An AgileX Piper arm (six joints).
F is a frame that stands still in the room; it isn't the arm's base.
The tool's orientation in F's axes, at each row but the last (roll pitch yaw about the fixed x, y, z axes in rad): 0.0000 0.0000 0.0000; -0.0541 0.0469 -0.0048; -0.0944 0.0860 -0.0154; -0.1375 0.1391 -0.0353; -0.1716 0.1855 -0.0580; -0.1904 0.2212 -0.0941; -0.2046 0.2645 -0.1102; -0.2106 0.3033 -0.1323; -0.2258 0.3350 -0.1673; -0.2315 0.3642 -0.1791; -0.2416 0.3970 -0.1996
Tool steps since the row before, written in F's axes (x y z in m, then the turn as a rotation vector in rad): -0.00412 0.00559 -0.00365 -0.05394 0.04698 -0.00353; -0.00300 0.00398 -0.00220 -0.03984 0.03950 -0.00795; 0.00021 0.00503 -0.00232 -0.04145 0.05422 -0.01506; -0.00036 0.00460 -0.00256 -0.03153 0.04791 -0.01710; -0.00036 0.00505 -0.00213 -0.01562 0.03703 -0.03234; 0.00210 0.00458 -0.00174 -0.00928 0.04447 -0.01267; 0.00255 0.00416 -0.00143 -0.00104 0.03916 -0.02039; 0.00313 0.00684 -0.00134 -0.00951 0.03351 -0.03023; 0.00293 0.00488 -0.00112 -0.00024 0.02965 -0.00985; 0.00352 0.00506 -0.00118 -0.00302 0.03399 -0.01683; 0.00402 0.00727 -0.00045 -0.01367 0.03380 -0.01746
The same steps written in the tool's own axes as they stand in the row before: -0.00412 0.00559 -0.00365 -0.05394 0.04698 -0.00353; -0.00291 0.00409 -0.00212 -0.03961 0.03978 -0.00768; 0.00033 0.00523 -0.00182 -0.04083 0.05509 -0.01350; -0.00016 0.00490 -0.00195 -0.03051 0.04928 -0.01492; -0.00025 0.00532 -0.00132 -0.01147 0.04152 -0.02838; 0.00200 0.00492 -0.00041 -0.01031 0.04551 -0.00681; 0.00238 0.00449 0.00008 0.00018 0.04228 -0.01275; 0.00250 0.00716 0.00090 -0.00419 0.03815 -0.02558; 0.00233 0.00525 0.00082 -0.00165 0.03092 -0.00419; 0.00281 0.00550 0.00110 -0.00244 0.03638 -0.01089; 0.00248 0.00756 0.00243 -0.01179 0.03525 -0.01590
